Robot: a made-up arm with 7 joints. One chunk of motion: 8 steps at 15 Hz.
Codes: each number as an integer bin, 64 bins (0 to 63) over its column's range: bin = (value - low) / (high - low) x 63, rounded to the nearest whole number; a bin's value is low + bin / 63 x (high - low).
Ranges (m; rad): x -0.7..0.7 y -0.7..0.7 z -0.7..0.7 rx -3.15..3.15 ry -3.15..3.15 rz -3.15..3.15
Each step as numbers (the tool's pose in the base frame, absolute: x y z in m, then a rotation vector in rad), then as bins.
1 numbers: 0.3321 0.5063 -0.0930 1.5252 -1.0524 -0.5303
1 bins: 46 54 27 47 21 26
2 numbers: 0.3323 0.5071 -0.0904 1.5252 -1.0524 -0.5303
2 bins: 46 54 27 47 21 26
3 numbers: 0.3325 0.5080 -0.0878 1.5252 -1.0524 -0.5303
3 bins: 46 54 28 47 21 26
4 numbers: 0.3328 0.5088 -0.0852 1.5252 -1.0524 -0.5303
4 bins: 46 54 28 47 21 26
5 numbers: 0.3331 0.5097 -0.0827 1.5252 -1.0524 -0.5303
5 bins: 46 54 28 47 21 26
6 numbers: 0.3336 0.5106 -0.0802 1.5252 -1.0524 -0.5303
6 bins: 47 54 28 47 21 26
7 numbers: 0.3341 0.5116 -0.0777 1.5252 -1.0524 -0.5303
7 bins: 47 55 28 47 21 26
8 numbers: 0.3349 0.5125 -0.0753 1.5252 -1.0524 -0.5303
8 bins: 47 55 28 47 21 26
